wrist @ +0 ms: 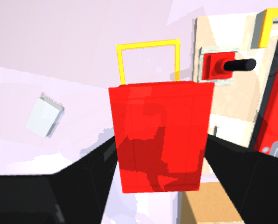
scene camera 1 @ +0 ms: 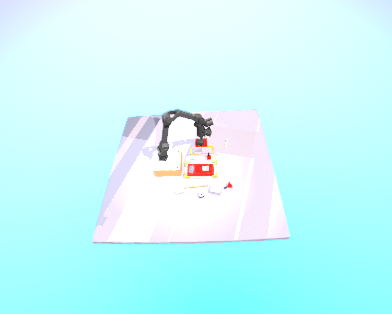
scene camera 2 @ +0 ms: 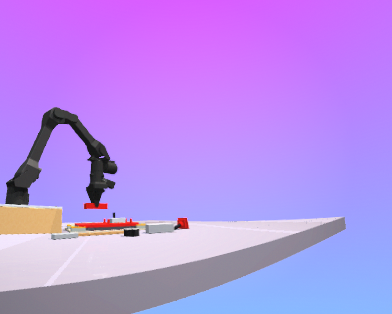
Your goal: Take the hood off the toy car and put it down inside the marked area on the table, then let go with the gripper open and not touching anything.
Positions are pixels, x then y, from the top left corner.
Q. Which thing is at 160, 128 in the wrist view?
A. A red hood.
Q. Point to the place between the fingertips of the gripper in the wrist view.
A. At 158, 138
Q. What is the gripper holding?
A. A red hood.
